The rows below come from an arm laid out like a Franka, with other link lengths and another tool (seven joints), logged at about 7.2 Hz.
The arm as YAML. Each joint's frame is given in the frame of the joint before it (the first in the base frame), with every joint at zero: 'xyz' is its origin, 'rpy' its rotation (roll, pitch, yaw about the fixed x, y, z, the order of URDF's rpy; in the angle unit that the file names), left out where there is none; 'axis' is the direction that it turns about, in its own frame. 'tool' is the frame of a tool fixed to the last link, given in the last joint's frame.
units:
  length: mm
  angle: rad
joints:
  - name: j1
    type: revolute
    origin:
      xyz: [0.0, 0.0, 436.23]
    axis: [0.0, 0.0, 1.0]
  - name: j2
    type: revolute
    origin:
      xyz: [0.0, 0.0, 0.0]
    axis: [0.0, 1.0, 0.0]
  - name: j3
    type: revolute
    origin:
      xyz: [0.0, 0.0, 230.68]
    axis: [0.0, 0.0, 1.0]
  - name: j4
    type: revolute
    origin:
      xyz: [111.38, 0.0, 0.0]
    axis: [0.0, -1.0, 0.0]
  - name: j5
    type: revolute
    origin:
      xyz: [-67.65, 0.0, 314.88]
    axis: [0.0, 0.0, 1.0]
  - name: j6
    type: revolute
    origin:
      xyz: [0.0, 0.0, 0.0]
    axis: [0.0, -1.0, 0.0]
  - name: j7
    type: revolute
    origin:
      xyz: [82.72, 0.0, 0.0]
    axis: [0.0, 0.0, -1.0]
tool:
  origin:
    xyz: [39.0, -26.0, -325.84]
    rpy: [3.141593, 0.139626, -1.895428]
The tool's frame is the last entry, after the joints.
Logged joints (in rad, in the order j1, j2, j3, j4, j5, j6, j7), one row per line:
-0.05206, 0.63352, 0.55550, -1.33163, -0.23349, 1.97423, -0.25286
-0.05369, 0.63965, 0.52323, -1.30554, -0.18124, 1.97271, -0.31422
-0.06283, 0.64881, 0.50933, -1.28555, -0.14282, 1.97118, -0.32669
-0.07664, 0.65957, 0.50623, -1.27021, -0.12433, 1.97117, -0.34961
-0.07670, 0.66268, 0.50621, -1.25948, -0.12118, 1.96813, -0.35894
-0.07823, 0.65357, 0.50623, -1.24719, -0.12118, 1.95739, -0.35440
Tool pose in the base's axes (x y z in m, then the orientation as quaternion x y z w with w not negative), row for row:
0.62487, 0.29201, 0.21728, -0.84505, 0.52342, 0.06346, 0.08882
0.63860, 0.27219, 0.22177, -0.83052, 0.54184, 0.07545, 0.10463
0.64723, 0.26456, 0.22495, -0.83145, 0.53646, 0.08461, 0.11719
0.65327, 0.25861, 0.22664, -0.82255, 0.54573, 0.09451, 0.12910
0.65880, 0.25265, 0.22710, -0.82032, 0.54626, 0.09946, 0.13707
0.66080, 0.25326, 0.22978, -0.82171, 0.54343, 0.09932, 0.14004
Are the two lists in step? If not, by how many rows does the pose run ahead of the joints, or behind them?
The pose runs 1 row behind the joints: the pose in row i belongs to the joints in row i - 1.
